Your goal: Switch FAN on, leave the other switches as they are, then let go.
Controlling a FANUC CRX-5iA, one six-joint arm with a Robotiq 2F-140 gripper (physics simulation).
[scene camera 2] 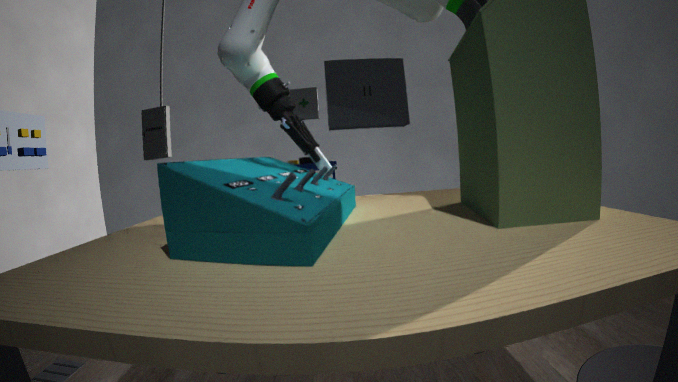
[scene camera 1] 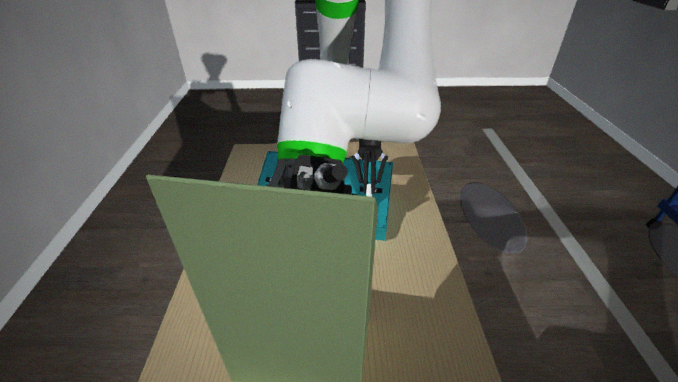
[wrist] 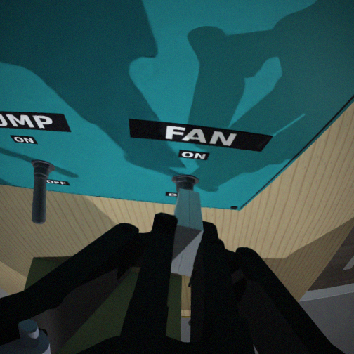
Labels:
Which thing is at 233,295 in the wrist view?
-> The gripper.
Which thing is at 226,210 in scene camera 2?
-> A teal console.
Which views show the gripper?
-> Scene camera 2, scene camera 1 and the wrist view: all of them.

